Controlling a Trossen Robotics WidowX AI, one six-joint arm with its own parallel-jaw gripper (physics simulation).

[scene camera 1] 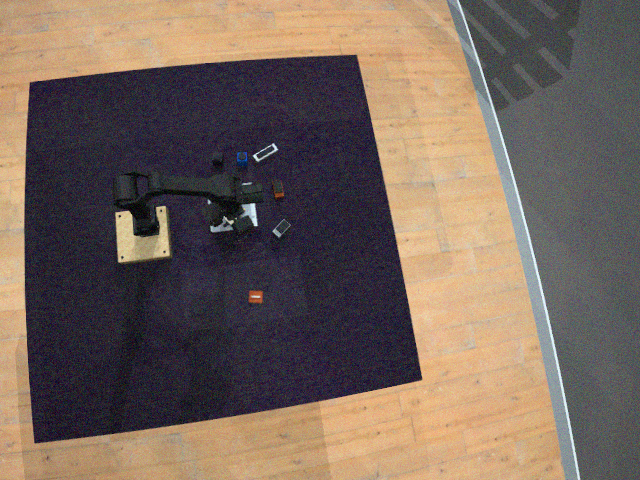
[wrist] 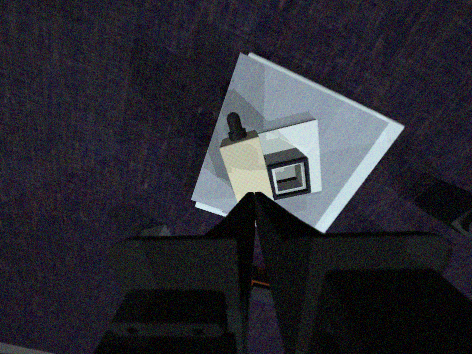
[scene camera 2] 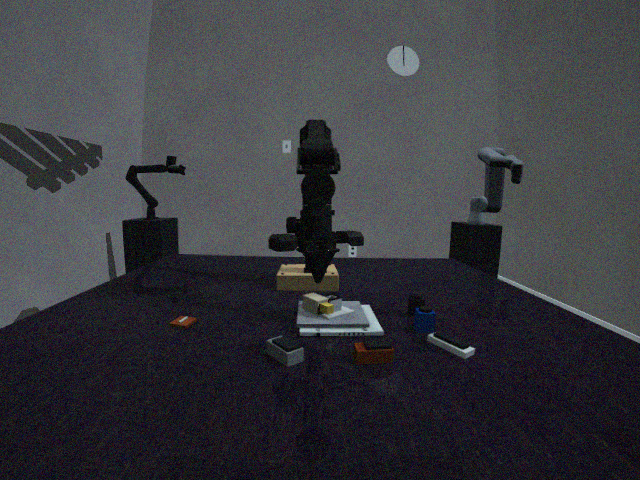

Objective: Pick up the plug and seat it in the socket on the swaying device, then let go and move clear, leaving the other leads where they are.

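The plug, a cream block (scene camera 2: 313,302) (wrist: 246,167) with a black stub at one end and a yellow tip (scene camera 2: 326,308) at the other, lies on the swaying device (scene camera 2: 356,322) (wrist: 345,102), a grey plate over a white base. The socket (wrist: 286,157), a dark-rimmed square opening in a block, stands beside the plug on a white patch. My gripper (scene camera 2: 318,281) (wrist: 254,198) is shut with its fingertips together and empty. It hangs above the plug and covers the plug's lower end and yellow tip in the wrist view. The arm hides much of the device in scene camera 1.
Around the device on the dark mat (scene camera 1: 310,335) lie a grey block (scene camera 1: 281,228) (scene camera 2: 285,351), an orange block (scene camera 1: 278,189) (scene camera 2: 373,353), a blue block (scene camera 1: 241,158) (scene camera 2: 424,321), a white bar (scene camera 1: 256,156) (scene camera 2: 450,347) and a flat orange piece (scene camera 1: 255,300) (scene camera 2: 178,322).
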